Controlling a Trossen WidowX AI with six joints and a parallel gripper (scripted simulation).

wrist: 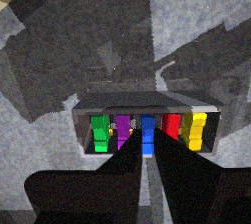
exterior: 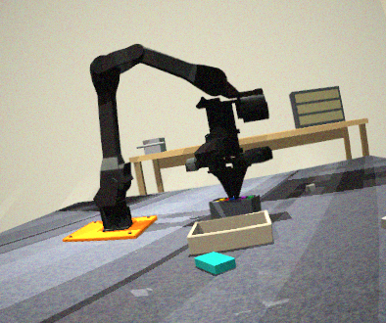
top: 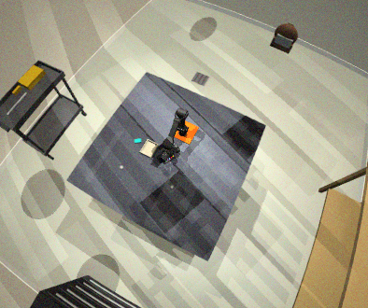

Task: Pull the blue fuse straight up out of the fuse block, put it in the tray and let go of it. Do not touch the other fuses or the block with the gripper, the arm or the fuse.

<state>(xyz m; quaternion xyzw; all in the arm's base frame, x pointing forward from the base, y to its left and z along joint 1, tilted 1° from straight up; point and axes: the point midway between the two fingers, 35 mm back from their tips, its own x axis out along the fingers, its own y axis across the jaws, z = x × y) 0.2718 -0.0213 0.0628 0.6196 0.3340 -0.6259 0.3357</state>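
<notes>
Now: gripper tip 1 cm to the left of the purple fuse, 1 cm short of it and 1 cm above it. The rest, counted from my gripper tip: green fuse: 3 cm ahead, 2 cm to the right, 1 cm below; blue fuse: 1 cm below; red fuse: 2 cm behind, 1 cm to the left, 1 cm below.
</notes>
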